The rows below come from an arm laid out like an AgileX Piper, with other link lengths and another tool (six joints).
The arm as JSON. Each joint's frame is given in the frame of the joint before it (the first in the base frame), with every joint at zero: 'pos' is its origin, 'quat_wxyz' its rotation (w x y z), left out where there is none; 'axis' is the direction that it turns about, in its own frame. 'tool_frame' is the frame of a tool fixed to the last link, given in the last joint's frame.
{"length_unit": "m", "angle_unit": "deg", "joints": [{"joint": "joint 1", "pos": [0.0, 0.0, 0.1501], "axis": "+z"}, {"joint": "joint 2", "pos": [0.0, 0.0, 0.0], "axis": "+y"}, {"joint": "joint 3", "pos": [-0.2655, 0.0, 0.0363], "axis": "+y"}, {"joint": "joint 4", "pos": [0.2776, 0.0, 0.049], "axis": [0.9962, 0.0, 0.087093]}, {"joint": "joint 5", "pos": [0.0, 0.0, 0.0], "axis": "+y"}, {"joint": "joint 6", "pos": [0.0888, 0.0, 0.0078], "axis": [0.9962, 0.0, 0.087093]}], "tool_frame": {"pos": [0.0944, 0.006, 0.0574], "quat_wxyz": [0.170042, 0.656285, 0.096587, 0.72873]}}
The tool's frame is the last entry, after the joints.
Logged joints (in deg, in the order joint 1, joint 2, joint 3, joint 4, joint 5, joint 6), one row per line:
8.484, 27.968, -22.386, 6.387, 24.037, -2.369
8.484, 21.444, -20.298, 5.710, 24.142, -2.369
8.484, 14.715, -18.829, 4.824, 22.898, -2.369
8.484, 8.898, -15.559, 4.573, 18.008, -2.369
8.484, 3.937, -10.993, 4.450, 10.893, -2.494
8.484, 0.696, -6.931, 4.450, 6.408, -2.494
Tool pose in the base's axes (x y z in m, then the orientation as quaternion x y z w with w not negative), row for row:
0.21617, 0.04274, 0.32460, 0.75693, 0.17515, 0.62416, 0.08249
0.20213, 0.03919, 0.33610, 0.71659, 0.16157, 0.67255, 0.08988
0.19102, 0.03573, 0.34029, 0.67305, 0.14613, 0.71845, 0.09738
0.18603, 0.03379, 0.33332, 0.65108, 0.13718, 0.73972, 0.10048
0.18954, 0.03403, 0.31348, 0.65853, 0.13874, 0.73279, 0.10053
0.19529, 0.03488, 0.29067, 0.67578, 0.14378, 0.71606, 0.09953
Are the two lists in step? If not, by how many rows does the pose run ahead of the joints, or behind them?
The pose runs 2 rows ahead of the joints: the pose in row i belongs to the joints in row i + 2.
